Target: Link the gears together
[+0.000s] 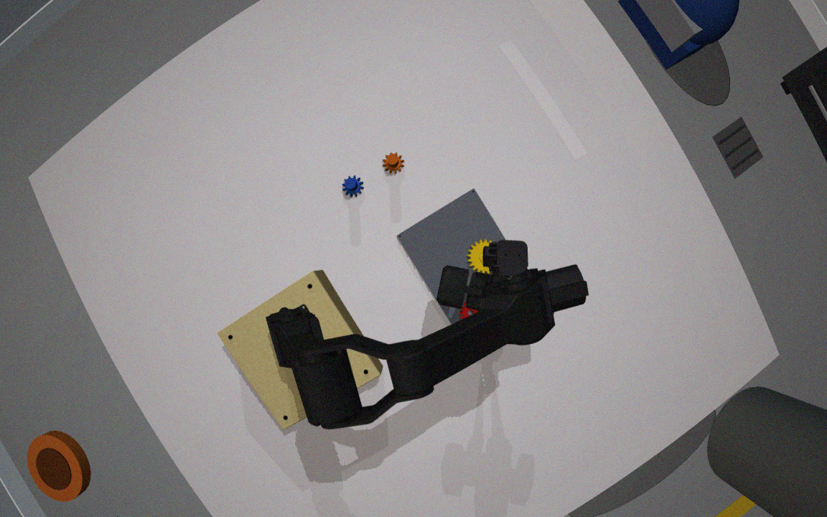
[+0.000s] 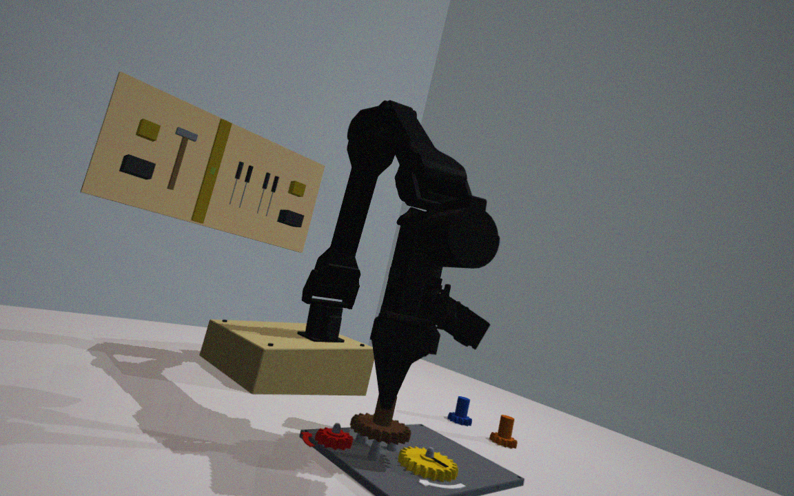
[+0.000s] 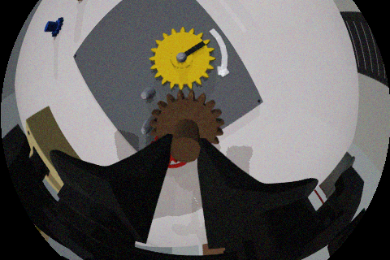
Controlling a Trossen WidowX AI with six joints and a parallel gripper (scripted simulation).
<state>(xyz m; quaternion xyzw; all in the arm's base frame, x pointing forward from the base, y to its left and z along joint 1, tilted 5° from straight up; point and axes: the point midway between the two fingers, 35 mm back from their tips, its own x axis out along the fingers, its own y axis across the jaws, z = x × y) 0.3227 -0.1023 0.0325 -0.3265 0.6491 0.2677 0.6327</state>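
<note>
Right now the red gear is 50 mm below my gripper tip, 40 mm behind it and 20 mm to the right of it. Also, from my gripper tip: brown gear: 10 mm below; yellow gear: 50 mm to the left, 50 mm below, 30 mm ahead; orange gear: 290 mm to the left, 50 mm below, 40 mm behind.
</note>
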